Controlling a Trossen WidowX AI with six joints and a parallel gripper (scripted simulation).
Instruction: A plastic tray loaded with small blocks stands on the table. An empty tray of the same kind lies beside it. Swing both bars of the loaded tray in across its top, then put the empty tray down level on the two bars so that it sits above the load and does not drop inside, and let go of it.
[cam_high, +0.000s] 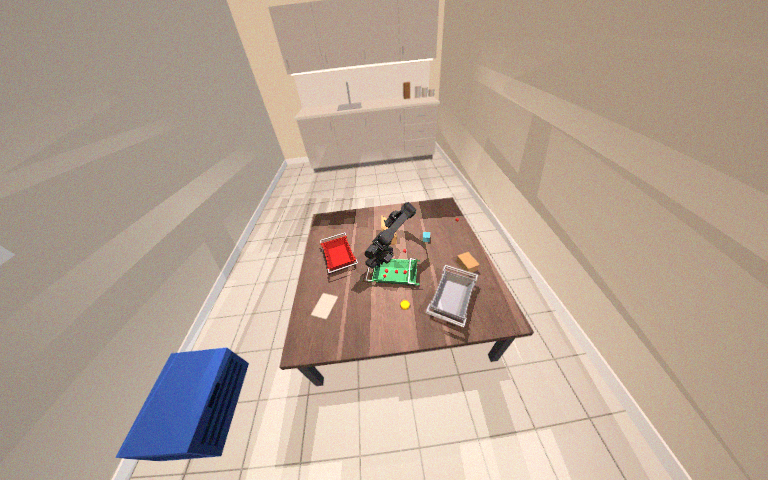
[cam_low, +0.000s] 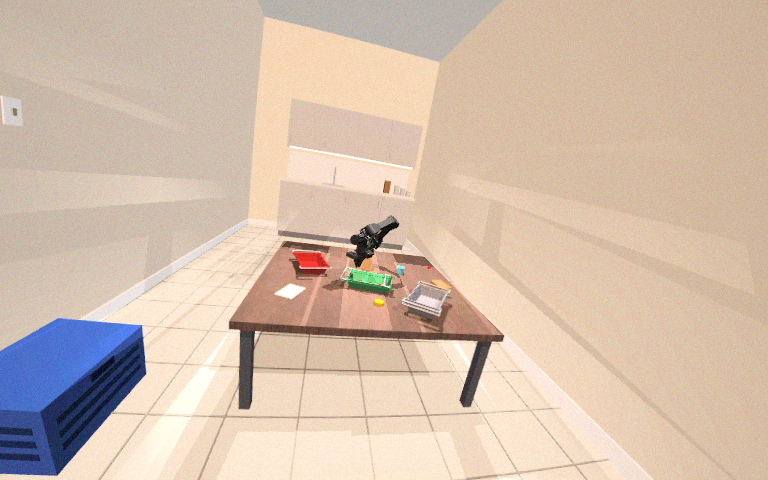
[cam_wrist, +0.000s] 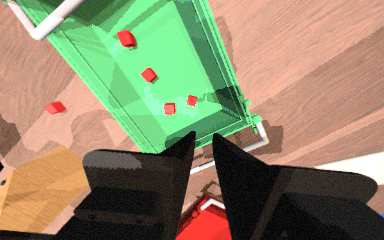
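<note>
The red tray is 270 mm behind my gripper tip, 260 mm to the right of it and 80 mm below it. From my gripper tip the other things lie so: white sheet: 110 mm ahead, 370 mm to the right, 120 mm below; then small red block: 180 mm behind, 200 mm to the left, 110 mm below; then yellow disc: 230 mm ahead, 90 mm to the left, 110 mm below.
</note>
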